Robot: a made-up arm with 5 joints. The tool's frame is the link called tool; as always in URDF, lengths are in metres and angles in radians.
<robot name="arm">
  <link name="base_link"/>
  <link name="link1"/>
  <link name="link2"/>
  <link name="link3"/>
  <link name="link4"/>
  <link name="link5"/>
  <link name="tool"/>
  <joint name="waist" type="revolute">
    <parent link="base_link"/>
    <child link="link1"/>
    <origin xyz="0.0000 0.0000 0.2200" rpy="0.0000 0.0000 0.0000"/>
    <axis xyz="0 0 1"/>
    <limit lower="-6.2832" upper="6.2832" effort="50" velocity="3"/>
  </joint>
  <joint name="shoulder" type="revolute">
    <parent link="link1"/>
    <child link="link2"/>
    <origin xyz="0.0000 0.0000 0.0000" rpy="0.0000 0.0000 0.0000"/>
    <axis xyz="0 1 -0.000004"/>
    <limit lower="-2.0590" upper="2.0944" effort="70" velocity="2.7"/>
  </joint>
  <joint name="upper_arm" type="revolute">
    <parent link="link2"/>
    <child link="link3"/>
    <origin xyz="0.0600 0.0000 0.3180" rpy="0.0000 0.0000 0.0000"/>
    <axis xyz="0 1 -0.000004"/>
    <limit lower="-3.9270" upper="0.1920" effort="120" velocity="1.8"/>
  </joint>
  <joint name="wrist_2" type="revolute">
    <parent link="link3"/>
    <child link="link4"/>
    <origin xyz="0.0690 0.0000 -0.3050" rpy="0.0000 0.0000 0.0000"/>
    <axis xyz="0 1 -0.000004"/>
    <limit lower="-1.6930" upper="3.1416" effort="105" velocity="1.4"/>
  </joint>
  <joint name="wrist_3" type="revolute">
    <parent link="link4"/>
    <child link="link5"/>
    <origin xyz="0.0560 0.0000 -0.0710" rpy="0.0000 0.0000 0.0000"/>
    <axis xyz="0 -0.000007 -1"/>
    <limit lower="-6.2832" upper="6.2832" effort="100" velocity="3"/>
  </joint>
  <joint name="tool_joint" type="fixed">
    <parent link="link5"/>
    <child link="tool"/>
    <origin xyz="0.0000 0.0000 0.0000" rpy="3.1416 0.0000 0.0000"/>
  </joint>
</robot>
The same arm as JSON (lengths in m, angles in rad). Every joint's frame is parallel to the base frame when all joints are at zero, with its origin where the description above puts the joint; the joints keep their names.
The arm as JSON. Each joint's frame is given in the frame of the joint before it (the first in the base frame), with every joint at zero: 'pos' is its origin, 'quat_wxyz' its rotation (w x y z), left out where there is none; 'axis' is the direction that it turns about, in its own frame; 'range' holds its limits. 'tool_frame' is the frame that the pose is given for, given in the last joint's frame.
{"length_unit": "m", "angle_unit": "rad", "joints": [
  {"joint": "waist", "pos": [0.0, 0.0, 0.22], "axis": [0.0, 0.0, 1.0], "range": [-6.2832, 6.2832]},
  {"joint": "shoulder", "pos": [0.0, 0.0, 0.0], "axis": [0.0, 1.0, 0.0], "range": [-2.059, 2.0944]},
  {"joint": "upper_arm", "pos": [0.06, 0.0, 0.318], "axis": [0.0, 1.0, 0.0], "range": [-3.927, 0.192]},
  {"joint": "wrist_2", "pos": [0.069, 0.0, -0.305], "axis": [0.0, 1.0, 0.0], "range": [-1.693, 3.1416]},
  {"joint": "wrist_3", "pos": [0.056, 0.0, -0.071], "axis": [0.0, 0.0, -1.0], "range": [-6.2832, 6.2832]}
], "tool_frame": {"pos": [0.0, 0.0, 0.0], "quat_wxyz": [0.000004, -1.0, 0.0, 0.0]}}

